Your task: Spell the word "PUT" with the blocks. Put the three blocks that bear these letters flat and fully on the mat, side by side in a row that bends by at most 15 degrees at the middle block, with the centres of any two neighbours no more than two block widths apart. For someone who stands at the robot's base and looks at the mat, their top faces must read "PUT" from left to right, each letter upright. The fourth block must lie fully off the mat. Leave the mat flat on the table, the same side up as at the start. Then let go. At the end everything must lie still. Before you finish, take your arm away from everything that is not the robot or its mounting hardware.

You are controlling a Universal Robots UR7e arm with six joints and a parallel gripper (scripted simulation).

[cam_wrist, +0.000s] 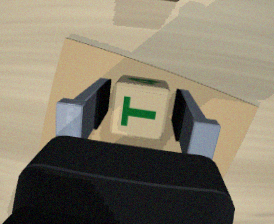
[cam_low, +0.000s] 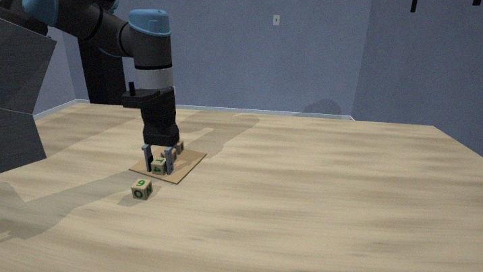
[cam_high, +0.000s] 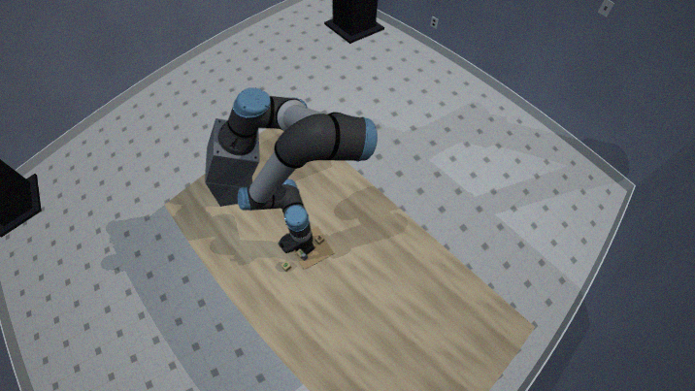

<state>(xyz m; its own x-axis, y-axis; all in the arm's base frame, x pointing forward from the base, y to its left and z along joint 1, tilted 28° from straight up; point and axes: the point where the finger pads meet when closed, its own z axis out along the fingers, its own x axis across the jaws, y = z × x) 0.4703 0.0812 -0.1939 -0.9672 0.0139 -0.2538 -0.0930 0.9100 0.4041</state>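
My gripper is now right at the T block. Also, from my hand: tan mat 5 cm to the left, 2 cm below; then U block 5 cm to the left; then O block 1 cm ahead, 8 cm to the right, 1 cm below.
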